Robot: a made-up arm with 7 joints.
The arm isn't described. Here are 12 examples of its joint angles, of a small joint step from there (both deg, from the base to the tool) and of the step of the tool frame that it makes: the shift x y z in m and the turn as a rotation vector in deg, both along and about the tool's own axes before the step.
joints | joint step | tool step
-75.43 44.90 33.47 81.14 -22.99 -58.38 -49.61 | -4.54 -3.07 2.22 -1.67 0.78 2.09 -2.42 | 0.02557 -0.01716 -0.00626 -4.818 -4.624 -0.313
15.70 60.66 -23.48 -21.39 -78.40 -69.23 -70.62 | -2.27 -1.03 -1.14 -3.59 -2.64 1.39 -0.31 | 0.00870 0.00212 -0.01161 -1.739 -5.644 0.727
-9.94 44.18 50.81 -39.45 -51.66 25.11 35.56 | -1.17 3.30 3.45 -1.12 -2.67 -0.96 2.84 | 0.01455 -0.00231 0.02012 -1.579 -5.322 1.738
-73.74 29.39 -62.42 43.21 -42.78 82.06 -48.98 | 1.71 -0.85 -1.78 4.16 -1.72 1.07 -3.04 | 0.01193 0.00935 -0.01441 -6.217 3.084 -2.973
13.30 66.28 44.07 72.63 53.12 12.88 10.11 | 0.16 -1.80 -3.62 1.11 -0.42 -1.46 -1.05 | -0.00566 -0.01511 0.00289 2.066 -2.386 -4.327
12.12 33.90 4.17 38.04 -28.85 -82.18 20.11 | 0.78 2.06 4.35 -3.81 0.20 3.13 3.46 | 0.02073 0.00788 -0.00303 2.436 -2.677 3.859
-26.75 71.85 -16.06 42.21 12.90 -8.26 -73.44 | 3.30 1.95 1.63 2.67 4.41 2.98 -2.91 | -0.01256 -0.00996 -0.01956 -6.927 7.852 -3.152
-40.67 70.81 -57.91 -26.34 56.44 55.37 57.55 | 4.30 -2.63 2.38 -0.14 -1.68 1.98 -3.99 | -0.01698 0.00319 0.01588 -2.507 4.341 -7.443
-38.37 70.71 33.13 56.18 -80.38 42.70 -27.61 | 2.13 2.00 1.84 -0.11 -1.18 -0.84 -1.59 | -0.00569 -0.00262 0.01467 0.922 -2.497 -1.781
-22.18 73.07 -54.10 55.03 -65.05 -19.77 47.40 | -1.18 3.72 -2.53 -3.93 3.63 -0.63 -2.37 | 0.00708 0.01222 0.00818 1.092 -5.756 -5.534
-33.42 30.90 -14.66 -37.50 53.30 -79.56 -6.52 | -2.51 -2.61 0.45 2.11 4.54 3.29 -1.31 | -0.00282 -0.00607 -0.01518 0.845 4.696 -4.812
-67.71 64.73 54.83 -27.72 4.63 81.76 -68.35 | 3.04 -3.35 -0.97 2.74 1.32 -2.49 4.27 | 0.00579 -0.00172 -0.02919 -1.351 4.542 3.832
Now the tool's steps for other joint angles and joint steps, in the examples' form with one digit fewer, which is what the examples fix.
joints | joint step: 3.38 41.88 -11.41 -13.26 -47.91 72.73 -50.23 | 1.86 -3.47 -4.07 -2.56 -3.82 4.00 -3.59
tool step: 0.0294 -0.0073 -0.0234 -6.81 4.56 -11.62
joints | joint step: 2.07 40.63 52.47 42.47 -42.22 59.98 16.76 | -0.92 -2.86 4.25 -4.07 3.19 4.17 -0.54
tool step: -0.0007 -0.0047 -0.0049 -0.89 1.36 -1.75
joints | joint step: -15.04 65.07 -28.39 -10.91 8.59 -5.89 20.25 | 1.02 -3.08 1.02 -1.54 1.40 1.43 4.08
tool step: 0.0049 -0.0141 0.0054 -0.19 -0.18 5.69
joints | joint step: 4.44 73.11 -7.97 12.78 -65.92 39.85 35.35 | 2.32 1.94 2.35 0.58 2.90 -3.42 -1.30
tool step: 0.0039 0.0171 0.0018 0.79 -3.94 3.11
